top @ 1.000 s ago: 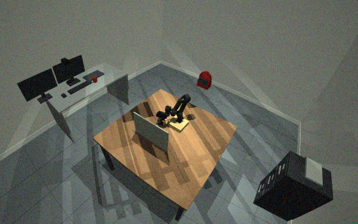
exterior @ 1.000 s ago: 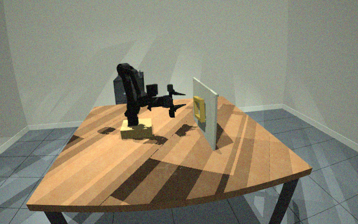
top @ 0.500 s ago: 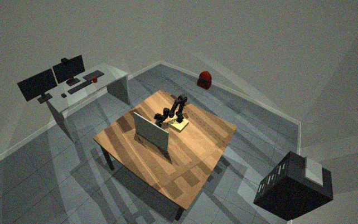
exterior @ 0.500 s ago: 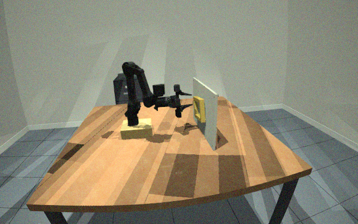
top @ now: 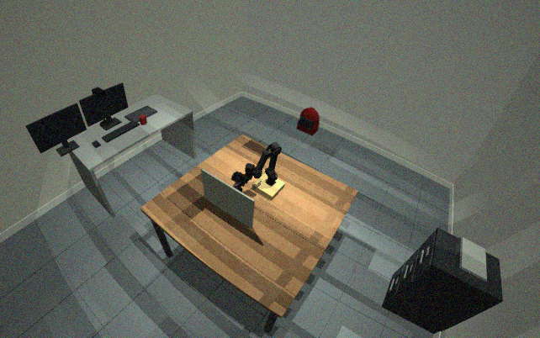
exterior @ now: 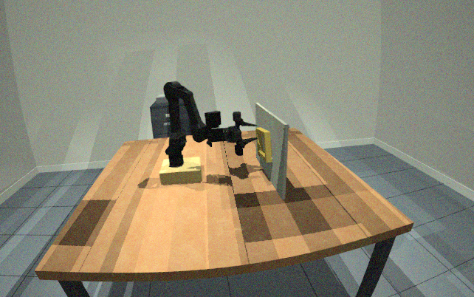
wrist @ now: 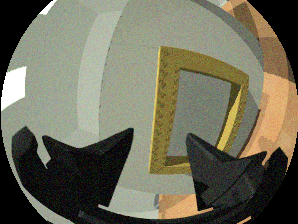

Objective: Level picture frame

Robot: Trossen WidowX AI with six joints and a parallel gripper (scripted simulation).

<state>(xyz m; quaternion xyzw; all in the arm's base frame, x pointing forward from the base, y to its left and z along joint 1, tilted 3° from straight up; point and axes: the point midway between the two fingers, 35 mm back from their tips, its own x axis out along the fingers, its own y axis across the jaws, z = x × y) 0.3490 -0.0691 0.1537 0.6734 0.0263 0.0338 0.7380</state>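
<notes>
Now: the yellow picture frame 30 mm ahead of my gripper tip, 10 mm to the right of it and 50 mm below it. The rest, counted from my gripper tip: grey wall panel (40 mm ahead, 10 mm to the right, 60 mm below).
</notes>
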